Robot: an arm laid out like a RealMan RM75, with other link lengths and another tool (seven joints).
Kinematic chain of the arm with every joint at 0, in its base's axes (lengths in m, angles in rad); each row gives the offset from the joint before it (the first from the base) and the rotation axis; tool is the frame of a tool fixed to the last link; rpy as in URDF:
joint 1: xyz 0 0 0.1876 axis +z
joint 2: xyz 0 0 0 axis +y
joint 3: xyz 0 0 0.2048 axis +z
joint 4: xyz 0 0 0 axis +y
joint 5: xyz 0 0 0.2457 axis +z
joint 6: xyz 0 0 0 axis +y
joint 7: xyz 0 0 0.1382 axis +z
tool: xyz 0.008 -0.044 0.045 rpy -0.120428 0 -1.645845
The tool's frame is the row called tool.
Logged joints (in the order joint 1, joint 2, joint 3, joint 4, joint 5, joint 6, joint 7), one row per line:
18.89 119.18 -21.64 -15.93 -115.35 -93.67 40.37
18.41 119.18 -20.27 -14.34 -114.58 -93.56 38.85
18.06 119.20 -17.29 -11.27 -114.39 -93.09 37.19
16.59 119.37 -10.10 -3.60 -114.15 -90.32 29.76
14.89 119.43 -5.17 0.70 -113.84 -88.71 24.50
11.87 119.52 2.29 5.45 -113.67 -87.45 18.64
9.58 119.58 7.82 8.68 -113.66 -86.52 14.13
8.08 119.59 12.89 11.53 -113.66 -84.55 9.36
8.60 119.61 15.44 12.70 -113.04 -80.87 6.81
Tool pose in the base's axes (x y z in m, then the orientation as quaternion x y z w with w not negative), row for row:
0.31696 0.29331 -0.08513 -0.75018 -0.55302 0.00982 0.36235
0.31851 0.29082 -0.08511 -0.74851 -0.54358 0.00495 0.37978
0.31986 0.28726 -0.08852 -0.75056 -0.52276 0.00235 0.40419
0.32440 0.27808 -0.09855 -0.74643 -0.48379 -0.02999 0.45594
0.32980 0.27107 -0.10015 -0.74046 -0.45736 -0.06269 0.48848
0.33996 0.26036 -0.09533 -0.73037 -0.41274 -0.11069 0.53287
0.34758 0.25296 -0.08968 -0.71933 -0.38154 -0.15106 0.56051
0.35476 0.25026 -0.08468 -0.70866 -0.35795 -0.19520 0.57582
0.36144 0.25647 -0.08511 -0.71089 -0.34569 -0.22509 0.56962
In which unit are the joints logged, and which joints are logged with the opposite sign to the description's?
The joints are logged in degrees. Opposite sign: none.
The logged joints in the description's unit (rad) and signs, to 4 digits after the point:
0.3297 2.0801 -0.3777 -0.2780 -2.0132 -1.6348 0.7046
0.3213 2.0801 -0.3538 -0.2503 -1.9998 -1.6329 0.6781
0.3152 2.0804 -0.3018 -0.1967 -1.9965 -1.6247 0.6491
0.2896 2.0834 -0.1763 -0.0628 -1.9923 -1.5764 0.5194
0.2599 2.0844 -0.0902 0.0122 -1.9869 -1.5483 0.4276
0.2072 2.0860 0.0400 0.0951 -1.9839 -1.5263 0.3253
0.1672 2.0871 0.1365 0.1515 -1.9837 -1.5101 0.2466
0.1410 2.0872 0.2250 0.2012 -1.9837 -1.4757 0.1634
0.1501 2.0876 0.2695 0.2217 -1.9729 -1.4114 0.1189

